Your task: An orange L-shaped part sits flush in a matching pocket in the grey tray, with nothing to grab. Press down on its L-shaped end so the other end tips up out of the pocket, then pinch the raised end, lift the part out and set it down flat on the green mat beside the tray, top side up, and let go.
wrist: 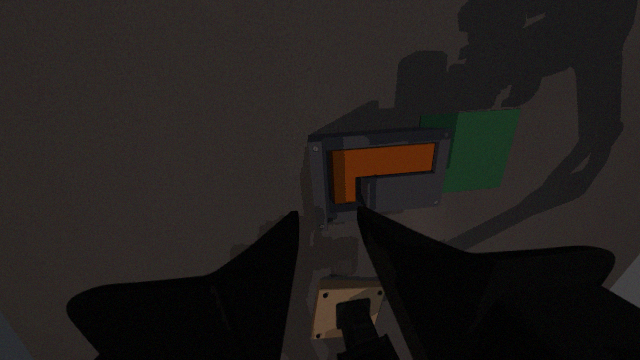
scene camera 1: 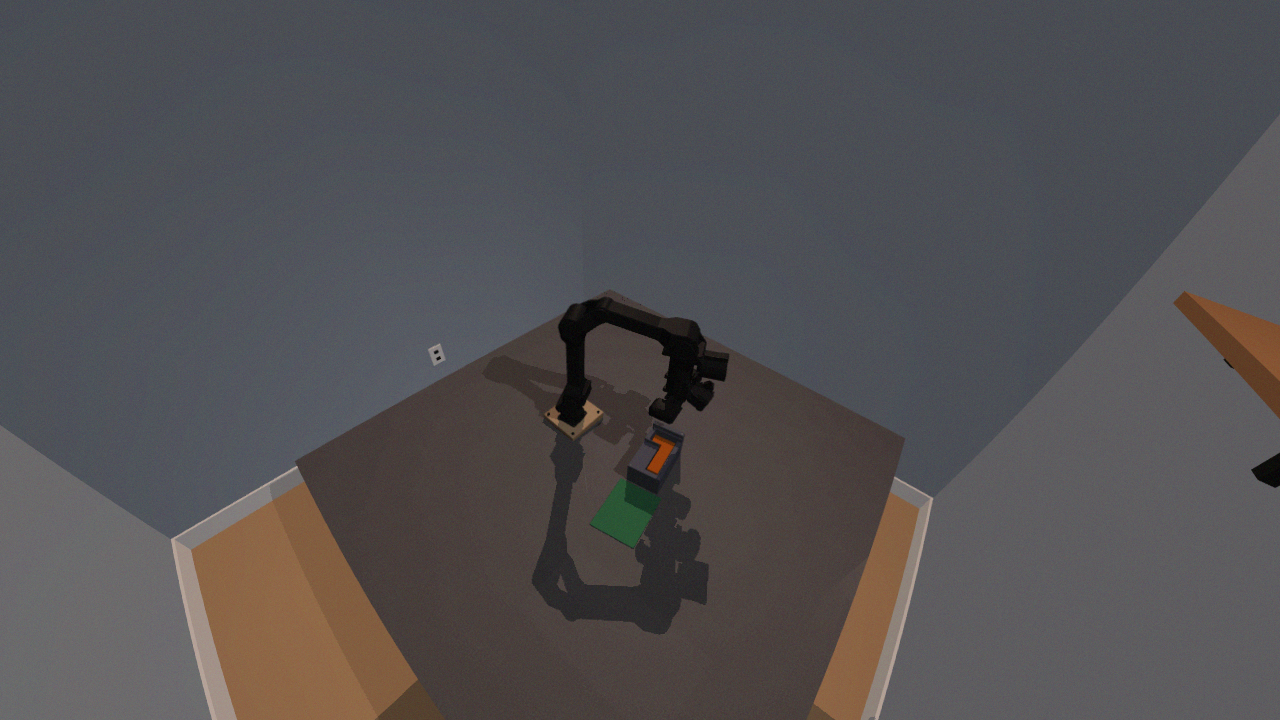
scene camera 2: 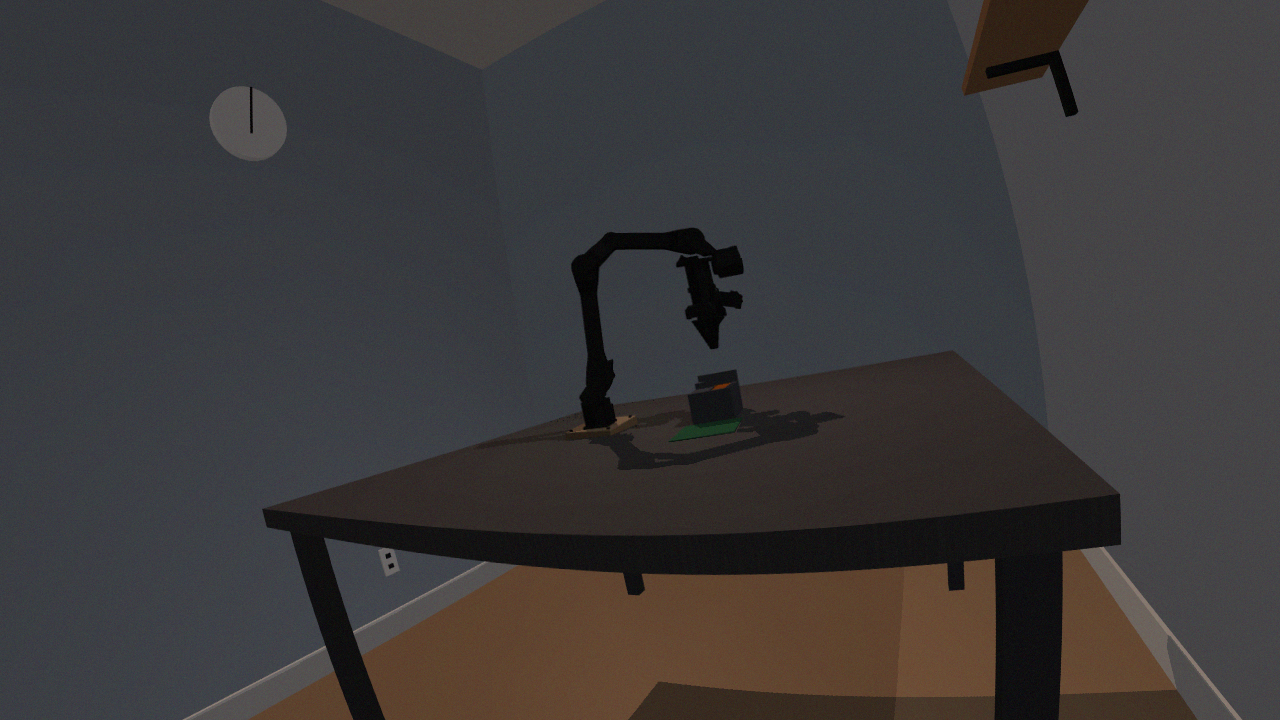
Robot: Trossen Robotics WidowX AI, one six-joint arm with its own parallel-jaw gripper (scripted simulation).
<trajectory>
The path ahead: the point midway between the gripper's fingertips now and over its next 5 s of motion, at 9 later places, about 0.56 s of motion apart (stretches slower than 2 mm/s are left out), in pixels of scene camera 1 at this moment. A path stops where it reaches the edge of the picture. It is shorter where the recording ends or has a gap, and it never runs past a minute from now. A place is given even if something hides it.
My gripper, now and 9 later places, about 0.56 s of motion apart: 672,416; 668,433; 669,438; 668,440; 671,426; 673,416; 670,423; 664,436; 663,446; 662,452
</trajectory>
